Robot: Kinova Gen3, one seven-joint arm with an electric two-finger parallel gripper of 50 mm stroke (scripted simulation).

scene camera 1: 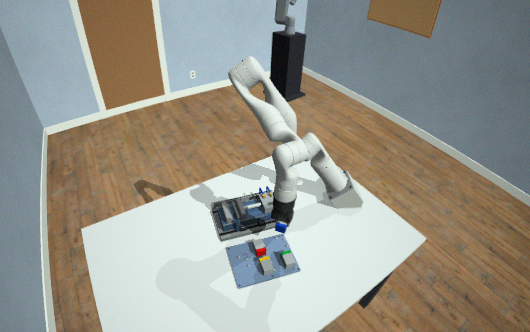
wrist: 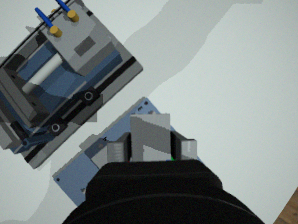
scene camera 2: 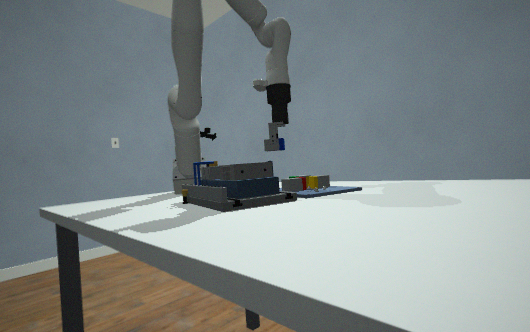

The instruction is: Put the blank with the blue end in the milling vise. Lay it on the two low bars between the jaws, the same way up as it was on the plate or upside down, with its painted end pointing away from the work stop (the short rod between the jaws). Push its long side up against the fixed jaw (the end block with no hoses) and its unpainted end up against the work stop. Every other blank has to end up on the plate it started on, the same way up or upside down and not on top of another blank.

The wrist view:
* gripper: 150, 141
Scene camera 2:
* gripper: 274, 144
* milling vise: 246, 188
